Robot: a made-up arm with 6 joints. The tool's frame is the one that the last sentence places. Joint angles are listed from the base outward.
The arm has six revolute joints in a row. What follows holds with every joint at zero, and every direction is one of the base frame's. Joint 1 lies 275.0 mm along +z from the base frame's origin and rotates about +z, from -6.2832 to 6.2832 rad. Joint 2 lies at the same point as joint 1 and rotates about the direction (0, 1, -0.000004), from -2.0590 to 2.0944 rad. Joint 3 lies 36.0 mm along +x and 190.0 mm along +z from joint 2 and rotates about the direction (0, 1, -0.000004), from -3.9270 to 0.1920 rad. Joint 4 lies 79.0 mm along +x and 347.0 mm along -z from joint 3 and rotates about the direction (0, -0.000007, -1), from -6.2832 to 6.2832 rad. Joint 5 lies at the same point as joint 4 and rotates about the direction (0, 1, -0.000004), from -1.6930 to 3.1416 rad. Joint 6 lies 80.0 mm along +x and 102.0 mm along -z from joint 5 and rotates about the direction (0, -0.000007, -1), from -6.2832 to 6.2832 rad. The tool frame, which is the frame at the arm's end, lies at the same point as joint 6; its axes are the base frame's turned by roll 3.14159, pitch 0.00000 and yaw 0.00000 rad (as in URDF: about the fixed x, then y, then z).
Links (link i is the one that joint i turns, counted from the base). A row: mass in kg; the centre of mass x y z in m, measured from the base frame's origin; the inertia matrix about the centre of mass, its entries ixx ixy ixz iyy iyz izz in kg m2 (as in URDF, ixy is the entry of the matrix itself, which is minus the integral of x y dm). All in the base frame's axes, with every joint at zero. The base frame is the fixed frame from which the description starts. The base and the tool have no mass.
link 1: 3.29; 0.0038 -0.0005 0.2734; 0.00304 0 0 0.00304 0 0.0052
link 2: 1.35; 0.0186 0.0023 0.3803; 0.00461 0 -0.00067 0.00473 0 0.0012
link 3: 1.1; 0.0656 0.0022 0.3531; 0.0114 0 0.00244 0.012 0 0.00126
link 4: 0.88; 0.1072 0.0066 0.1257; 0.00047 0 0 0.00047 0 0.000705
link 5: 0.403; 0.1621 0.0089 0.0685; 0.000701 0 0.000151 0.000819 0 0.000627
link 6: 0.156; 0.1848 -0.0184 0.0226; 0.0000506 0 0 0.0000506 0 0.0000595
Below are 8 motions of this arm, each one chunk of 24 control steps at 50 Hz.
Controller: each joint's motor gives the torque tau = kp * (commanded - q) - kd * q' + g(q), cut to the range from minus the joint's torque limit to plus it. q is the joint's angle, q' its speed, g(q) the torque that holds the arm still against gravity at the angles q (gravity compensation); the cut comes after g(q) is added. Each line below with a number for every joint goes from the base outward.
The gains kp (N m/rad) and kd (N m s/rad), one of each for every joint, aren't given. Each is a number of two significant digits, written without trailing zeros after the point. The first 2 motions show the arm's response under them.
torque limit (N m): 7 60 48 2.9 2.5 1.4
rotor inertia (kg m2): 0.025 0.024 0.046 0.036 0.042 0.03
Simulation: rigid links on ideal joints. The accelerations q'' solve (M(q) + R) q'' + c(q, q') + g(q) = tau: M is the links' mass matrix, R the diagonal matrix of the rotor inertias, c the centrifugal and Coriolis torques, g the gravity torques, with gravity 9.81 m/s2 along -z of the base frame. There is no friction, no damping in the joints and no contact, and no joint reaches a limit. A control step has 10 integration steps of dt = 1/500 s. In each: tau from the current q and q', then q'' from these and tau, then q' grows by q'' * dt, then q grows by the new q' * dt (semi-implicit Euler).
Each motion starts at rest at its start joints. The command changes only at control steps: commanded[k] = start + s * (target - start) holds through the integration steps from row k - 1 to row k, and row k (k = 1, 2, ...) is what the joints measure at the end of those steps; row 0 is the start. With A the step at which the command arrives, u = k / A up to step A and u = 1 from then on. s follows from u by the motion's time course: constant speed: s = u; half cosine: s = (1 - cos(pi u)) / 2; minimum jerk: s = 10 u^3 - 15 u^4 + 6 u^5; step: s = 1 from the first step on.
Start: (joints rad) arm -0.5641 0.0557 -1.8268 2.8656 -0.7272 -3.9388
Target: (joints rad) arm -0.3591 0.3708 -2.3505 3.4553 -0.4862 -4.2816
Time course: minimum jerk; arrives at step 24
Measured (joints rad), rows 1 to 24:
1: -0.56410 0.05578 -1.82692 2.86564 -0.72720 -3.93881
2: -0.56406 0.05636 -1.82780 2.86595 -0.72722 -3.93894
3: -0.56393 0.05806 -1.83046 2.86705 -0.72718 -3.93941
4: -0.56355 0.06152 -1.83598 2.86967 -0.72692 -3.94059
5: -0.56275 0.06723 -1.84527 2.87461 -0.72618 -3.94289
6: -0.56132 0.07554 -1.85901 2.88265 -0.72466 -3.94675
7: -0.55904 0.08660 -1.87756 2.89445 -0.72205 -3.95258
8: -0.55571 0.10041 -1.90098 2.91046 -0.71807 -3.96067
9: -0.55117 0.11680 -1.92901 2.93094 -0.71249 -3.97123
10: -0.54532 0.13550 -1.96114 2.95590 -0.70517 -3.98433
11: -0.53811 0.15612 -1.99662 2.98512 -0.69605 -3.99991
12: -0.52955 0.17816 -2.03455 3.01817 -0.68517 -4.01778
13: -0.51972 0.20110 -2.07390 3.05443 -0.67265 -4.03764
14: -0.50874 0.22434 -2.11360 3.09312 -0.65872 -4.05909
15: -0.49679 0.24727 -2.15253 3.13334 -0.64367 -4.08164
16: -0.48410 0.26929 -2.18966 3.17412 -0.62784 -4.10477
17: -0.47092 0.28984 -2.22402 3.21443 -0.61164 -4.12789
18: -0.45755 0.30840 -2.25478 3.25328 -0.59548 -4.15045
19: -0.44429 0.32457 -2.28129 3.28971 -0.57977 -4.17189
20: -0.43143 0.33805 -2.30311 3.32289 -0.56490 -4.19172
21: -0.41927 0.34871 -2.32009 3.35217 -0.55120 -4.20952
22: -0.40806 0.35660 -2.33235 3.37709 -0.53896 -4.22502
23: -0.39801 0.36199 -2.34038 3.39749 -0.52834 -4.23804
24: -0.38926 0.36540 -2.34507 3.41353 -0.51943 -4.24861
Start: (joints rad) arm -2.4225 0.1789 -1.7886 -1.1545 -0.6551 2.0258
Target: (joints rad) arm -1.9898 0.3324 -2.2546 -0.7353 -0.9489 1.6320
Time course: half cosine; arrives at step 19
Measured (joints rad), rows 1 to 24:
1: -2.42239 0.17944 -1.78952 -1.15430 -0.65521 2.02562
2: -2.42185 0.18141 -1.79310 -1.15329 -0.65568 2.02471
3: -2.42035 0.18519 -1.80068 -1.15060 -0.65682 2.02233
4: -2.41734 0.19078 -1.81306 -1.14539 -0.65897 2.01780
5: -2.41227 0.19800 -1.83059 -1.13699 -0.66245 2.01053
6: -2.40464 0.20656 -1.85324 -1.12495 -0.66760 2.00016
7: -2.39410 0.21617 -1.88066 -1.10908 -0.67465 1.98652
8: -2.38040 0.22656 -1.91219 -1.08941 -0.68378 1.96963
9: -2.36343 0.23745 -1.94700 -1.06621 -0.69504 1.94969
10: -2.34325 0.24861 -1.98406 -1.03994 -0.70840 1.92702
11: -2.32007 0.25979 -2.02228 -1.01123 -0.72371 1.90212
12: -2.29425 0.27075 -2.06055 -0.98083 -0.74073 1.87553
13: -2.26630 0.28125 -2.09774 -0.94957 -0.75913 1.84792
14: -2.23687 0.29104 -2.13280 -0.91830 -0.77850 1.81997
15: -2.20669 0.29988 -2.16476 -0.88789 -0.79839 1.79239
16: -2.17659 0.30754 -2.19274 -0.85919 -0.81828 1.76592
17: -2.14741 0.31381 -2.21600 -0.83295 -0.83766 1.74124
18: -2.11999 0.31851 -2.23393 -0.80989 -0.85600 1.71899
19: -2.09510 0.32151 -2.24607 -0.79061 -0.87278 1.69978
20: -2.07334 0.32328 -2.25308 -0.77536 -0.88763 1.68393
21: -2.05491 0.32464 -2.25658 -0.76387 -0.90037 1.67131
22: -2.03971 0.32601 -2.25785 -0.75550 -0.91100 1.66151
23: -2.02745 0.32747 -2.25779 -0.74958 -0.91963 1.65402
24: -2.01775 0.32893 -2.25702 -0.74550 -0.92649 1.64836
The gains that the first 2 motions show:
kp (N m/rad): 60 400 240 23 12 12
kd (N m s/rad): 7.5 17 9.3 2 1.5 1.2
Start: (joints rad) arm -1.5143 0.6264 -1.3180 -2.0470 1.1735 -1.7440
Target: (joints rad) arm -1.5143 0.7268 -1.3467 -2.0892 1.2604 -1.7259
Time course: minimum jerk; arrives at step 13
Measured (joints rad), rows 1 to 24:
1: -1.51430 0.62650 -1.31809 -2.04702 1.17353 -1.74399
2: -1.51429 0.62723 -1.31865 -2.04717 1.17372 -1.74395
3: -1.51428 0.62935 -1.32014 -2.04769 1.17439 -1.74378
4: -1.51423 0.63359 -1.32270 -2.04884 1.17589 -1.74341
5: -1.51416 0.64034 -1.32620 -2.05080 1.17853 -1.74276
6: -1.51405 0.64963 -1.33023 -2.05364 1.18250 -1.74178
7: -1.51393 0.66105 -1.33427 -2.05726 1.18779 -1.74048
8: -1.51380 0.67385 -1.33783 -2.06144 1.19418 -1.73891
9: -1.51370 0.68701 -1.34050 -2.06586 1.20133 -1.73718
10: -1.51363 0.69944 -1.34205 -2.07018 1.20875 -1.73540
11: -1.51363 0.71012 -1.34248 -2.07406 1.21596 -1.73369
12: -1.51369 0.71834 -1.34202 -2.07725 1.22253 -1.73217
13: -1.51382 0.72389 -1.34119 -2.07968 1.22820 -1.73090
14: -1.51398 0.72718 -1.34065 -2.08145 1.23297 -1.72989
15: -1.51417 0.72878 -1.34077 -2.08277 1.23700 -1.72909
16: -1.51434 0.72923 -1.34155 -2.08385 1.24047 -1.72845
17: -1.51449 0.72896 -1.34276 -2.08480 1.24356 -1.72793
18: -1.51459 0.72835 -1.34412 -2.08569 1.24634 -1.72749
19: -1.51466 0.72763 -1.34540 -2.08651 1.24887 -1.72712
20: -1.51469 0.72699 -1.34644 -2.08726 1.25114 -1.72682
21: -1.51469 0.72652 -1.34716 -2.08789 1.25314 -1.72656
22: -1.51468 0.72624 -1.34756 -2.08840 1.25485 -1.72636
23: -1.51465 0.72613 -1.34769 -2.08877 1.25626 -1.72620
24: -1.51462 0.72616 -1.34761 -2.08902 1.25739 -1.72608

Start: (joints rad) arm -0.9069 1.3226 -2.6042 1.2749 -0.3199 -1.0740
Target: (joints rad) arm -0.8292 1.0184 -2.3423 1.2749 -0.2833 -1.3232
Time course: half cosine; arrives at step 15
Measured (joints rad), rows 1 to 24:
1: -0.90688 1.32163 -2.60286 1.27492 -0.31986 -1.07419
2: -0.90679 1.31795 -2.59804 1.27504 -0.31969 -1.07509
3: -0.90653 1.31040 -2.58873 1.27535 -0.31926 -1.07744
4: -0.90597 1.29832 -2.57485 1.27587 -0.31847 -1.08188
5: -0.90499 1.28154 -2.55686 1.27656 -0.31725 -1.08892
6: -0.90347 1.26027 -2.53560 1.27733 -0.31561 -1.09883
7: -0.90132 1.23510 -2.51206 1.27805 -0.31359 -1.11166
8: -0.89845 1.20691 -2.48732 1.27860 -0.31127 -1.12720
9: -0.89485 1.17683 -2.46246 1.27889 -0.30876 -1.14508
10: -0.89051 1.14615 -2.43853 1.27886 -0.30618 -1.16472
11: -0.88551 1.11625 -2.41646 1.27849 -0.30366 -1.18543
12: -0.87995 1.08852 -2.39712 1.27780 -0.30131 -1.20643
13: -0.87398 1.06426 -2.38123 1.27685 -0.29920 -1.22688
14: -0.86780 1.04461 -2.36940 1.27571 -0.29742 -1.24594
15: -0.86162 1.03049 -2.36205 1.27447 -0.29599 -1.26283
16: -0.85566 1.02159 -2.35815 1.27322 -0.29486 -1.27702
17: -0.85009 1.01653 -2.35567 1.27211 -0.29390 -1.28846
18: -0.84502 1.01419 -2.35350 1.27131 -0.29297 -1.29740
19: -0.84053 1.01367 -2.35124 1.27090 -0.29197 -1.30424
20: -0.83664 1.01429 -2.34887 1.27089 -0.29086 -1.30937
21: -0.83336 1.01548 -2.34656 1.27121 -0.28965 -1.31316
22: -0.83067 1.01684 -2.34449 1.27176 -0.28838 -1.31592
23: -0.82853 1.01809 -2.34280 1.27243 -0.28710 -1.31791
24: -0.82689 1.01906 -2.34158 1.27312 -0.28590 -1.31933

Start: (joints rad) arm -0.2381 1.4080 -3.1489 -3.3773 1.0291 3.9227
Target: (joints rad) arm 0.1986 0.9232 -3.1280 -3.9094 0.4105 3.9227
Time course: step
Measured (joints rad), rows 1 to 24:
1: -0.23554 1.36428 -3.10444 -3.39213 1.00776 3.92273
2: -0.22800 1.28953 -3.06168 -3.43363 0.94191 3.92316
3: -0.21488 1.19625 -3.03888 -3.50169 0.85030 3.92395
4: -0.19506 1.10617 -3.05148 -3.58345 0.75778 3.92473
5: -0.16710 1.02884 -3.08661 -3.65924 0.68020 3.92491
6: -0.12958 0.96625 -3.12654 -3.72279 0.62400 3.92426
7: -0.08406 0.91994 -3.16061 -3.77376 0.58716 3.92302
8: -0.03567 0.88999 -3.18342 -3.81343 0.56489 3.92157
9: 0.01049 0.87480 -3.19361 -3.84336 0.55164 3.92027
10: 0.05108 0.87154 -3.19255 -3.86516 0.54255 3.91933
11: 0.08486 0.87679 -3.18321 -3.88041 0.53416 3.91886
12: 0.11215 0.88718 -3.16906 -3.89060 0.52453 3.91885
13: 0.13389 0.89973 -3.15336 -3.89701 0.51301 3.91926
14: 0.15114 0.91207 -3.13864 -3.90076 0.49982 3.91995
15: 0.16478 0.92258 -3.12659 -3.90272 0.48568 3.92080
16: 0.17552 0.93034 -3.11806 -3.90360 0.47153 3.92168
17: 0.18388 0.93507 -3.11318 -3.90394 0.45822 3.92247
18: 0.19028 0.93696 -3.11157 -3.90409 0.44644 3.92312
19: 0.19504 0.93655 -3.11254 -3.90430 0.43664 3.92358
20: 0.19843 0.93451 -3.11524 -3.90468 0.42898 3.92384
21: 0.20072 0.93156 -3.11885 -3.90526 0.42339 3.92392
22: 0.20213 0.92835 -3.12264 -3.90598 0.41961 3.92386
23: 0.20285 0.92537 -3.12606 -3.90679 0.41729 3.92370
24: 0.20307 0.92294 -3.12878 -3.90760 0.41605 3.92349

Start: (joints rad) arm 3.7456 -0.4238 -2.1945 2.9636 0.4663 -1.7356
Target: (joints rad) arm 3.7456 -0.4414 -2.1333 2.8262 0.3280 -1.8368
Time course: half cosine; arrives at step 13
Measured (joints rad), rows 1 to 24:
1: 3.74560 -0.42395 -2.19424 2.96340 0.46623 -1.73570
2: 3.74562 -0.42447 -2.19325 2.96248 0.46587 -1.73619
3: 3.74564 -0.42546 -2.19120 2.96022 0.46485 -1.73745
4: 3.74566 -0.42686 -2.18795 2.95614 0.46275 -1.73982
5: 3.74569 -0.42857 -2.18350 2.94997 0.45926 -1.74354
6: 3.74572 -0.43047 -2.17795 2.94169 0.45412 -1.74871
7: 3.74574 -0.43240 -2.17154 2.93150 0.44725 -1.75528
8: 3.74576 -0.43424 -2.16461 2.91977 0.43869 -1.76306
9: 3.74576 -0.43588 -2.15752 2.90703 0.42866 -1.77176
10: 3.74576 -0.43722 -2.15069 2.89391 0.41750 -1.78098
11: 3.74575 -0.43821 -2.14454 2.88109 0.40569 -1.79026
12: 3.74573 -0.43882 -2.13945 2.86924 0.39377 -1.79915
13: 3.74570 -0.43903 -2.13575 2.85901 0.38234 -1.80716
14: 3.74566 -0.43901 -2.13342 2.85077 0.37192 -1.81396
15: 3.74562 -0.43901 -2.13213 2.84442 0.36283 -1.81947
16: 3.74558 -0.43914 -2.13157 2.83964 0.35518 -1.82382
17: 3.74556 -0.43943 -2.13153 2.83609 0.34893 -1.82716
18: 3.74554 -0.43983 -2.13179 2.83346 0.34395 -1.82970
19: 3.74552 -0.44029 -2.13221 2.83151 0.34008 -1.83160
20: 3.74551 -0.44073 -2.13267 2.83006 0.33714 -1.83301
21: 3.74550 -0.44112 -2.13308 2.82899 0.33494 -1.83406
22: 3.74550 -0.44142 -2.13340 2.82819 0.33333 -1.83482
23: 3.74550 -0.44162 -2.13361 2.82761 0.33214 -1.83537
24: 3.74550 -0.44173 -2.13371 2.82718 0.33127 -1.83578

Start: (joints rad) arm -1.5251 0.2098 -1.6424 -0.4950 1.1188 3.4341
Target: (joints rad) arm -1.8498 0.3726 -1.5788 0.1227 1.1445 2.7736
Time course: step
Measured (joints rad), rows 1 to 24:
1: -1.52972 0.23821 -1.65503 -0.47698 1.11472 3.42383
2: -1.54235 0.27496 -1.64812 -0.42608 1.10576 3.39534
3: -1.56239 0.31003 -1.62651 -0.34262 1.09901 3.34838
4: -1.58891 0.34066 -1.60069 -0.24441 1.09794 3.28268
5: -1.61942 0.36466 -1.57760 -0.15627 1.10300 3.20089
6: -1.65124 0.38105 -1.56097 -0.08571 1.11261 3.11761
7: -1.68259 0.39015 -1.55195 -0.03215 1.12423 3.04295
8: -1.71219 0.39321 -1.54989 0.00752 1.13541 2.98039
9: -1.73923 0.39190 -1.55300 0.03669 1.14443 2.93009
10: -1.76324 0.38798 -1.55917 0.05823 1.15047 2.89076
11: -1.78402 0.38295 -1.56642 0.07427 1.15348 2.86061
12: -1.80159 0.37797 -1.57323 0.08632 1.15395 2.83783
13: -1.81610 0.37381 -1.57868 0.09544 1.15262 2.82081
14: -1.82779 0.37084 -1.58237 0.10233 1.15029 2.80819
15: -1.83697 0.36913 -1.58430 0.10752 1.14763 2.79889
16: -1.84397 0.36853 -1.58477 0.11138 1.14516 2.79207
17: -1.84911 0.36878 -1.58418 0.11422 1.14319 2.78708
18: -1.85272 0.36954 -1.58297 0.11627 1.14188 2.78343
19: -1.85509 0.37053 -1.58153 0.11774 1.14120 2.78077
20: -1.85648 0.37152 -1.58015 0.11879 1.14108 2.77883
21: -1.85713 0.37235 -1.57902 0.11955 1.14136 2.77741
22: -1.85723 0.37294 -1.57824 0.12012 1.14188 2.77637
23: -1.85694 0.37329 -1.57781 0.12056 1.14250 2.77561
24: -1.85639 0.37341 -1.57767 0.12093 1.14310 2.77505

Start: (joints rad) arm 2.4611 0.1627 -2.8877 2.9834 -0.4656 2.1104
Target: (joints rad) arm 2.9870 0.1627 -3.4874 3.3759 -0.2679 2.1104
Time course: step
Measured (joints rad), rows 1 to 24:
1: 2.48041 0.20577 -2.98311 2.99963 -0.46160 2.11145
2: 2.53920 0.24610 -3.13761 3.04682 -0.45043 2.11344
3: 2.61384 0.23814 -3.25902 3.11570 -0.43249 2.11472
4: 2.67634 0.20790 -3.35635 3.18414 -0.40847 2.11466
5: 2.72485 0.17254 -3.43206 3.23985 -0.38022 2.11353
6: 2.76392 0.14229 -3.48680 3.28071 -0.35044 2.11174
7: 2.79680 0.12199 -3.52158 3.30914 -0.32193 2.10976
8: 2.82518 0.11254 -3.53867 3.32847 -0.29691 2.10796
9: 2.84982 0.11249 -3.54165 3.34156 -0.27678 2.10661
10: 2.87109 0.11919 -3.53486 3.35055 -0.26211 2.10586
11: 2.88923 0.12978 -3.52267 3.35692 -0.25284 2.10570
12: 2.90457 0.14167 -3.50878 3.36164 -0.24839 2.10604
13: 2.91747 0.15283 -3.49592 3.36527 -0.24784 2.10673
14: 2.92831 0.16193 -3.48571 3.36814 -0.25005 2.10760
15: 2.93743 0.16831 -3.47885 3.37041 -0.25389 2.10851
16: 2.94510 0.17190 -3.47532 3.37218 -0.25831 2.10934
17: 2.95158 0.17303 -3.47461 3.37352 -0.26252 2.11001
18: 2.95703 0.17230 -3.47596 3.37448 -0.26599 2.11049
19: 2.96164 0.17038 -3.47854 3.37513 -0.26847 2.11078
20: 2.96553 0.16793 -3.48162 3.37553 -0.26993 2.11091
21: 2.96881 0.16546 -3.48459 3.37575 -0.27049 2.11091
22: 2.97159 0.16335 -3.48705 3.37585 -0.27038 2.11082
23: 2.97394 0.16180 -3.48880 3.37587 -0.26985 2.11069
24: 2.97594 0.16085 -3.48981 3.37586 -0.26911 2.11056

